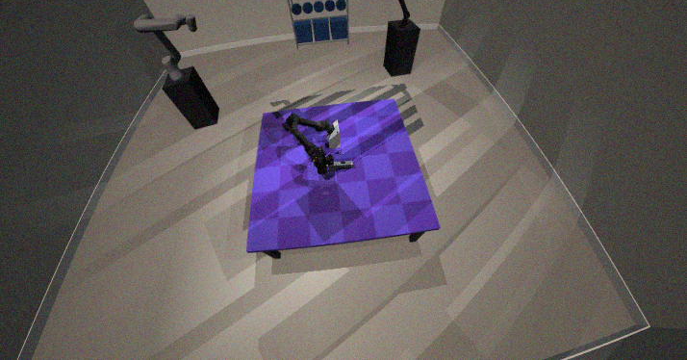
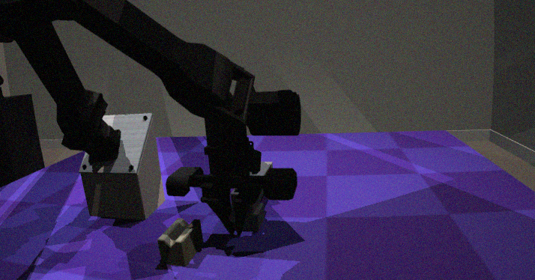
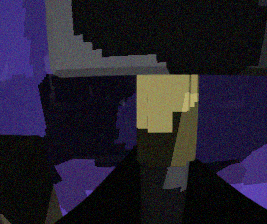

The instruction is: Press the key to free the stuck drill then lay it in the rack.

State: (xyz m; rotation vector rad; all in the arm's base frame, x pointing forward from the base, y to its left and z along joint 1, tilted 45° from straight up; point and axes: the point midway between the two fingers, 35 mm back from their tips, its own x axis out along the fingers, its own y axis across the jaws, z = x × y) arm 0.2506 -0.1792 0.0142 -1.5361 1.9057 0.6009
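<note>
Now: gripper tip 80 mm past the rack and 20 mm to the left of it. Round my gripper tip: black key (150 mm to the left, 30 mm ahead, 30 mm above).
</note>
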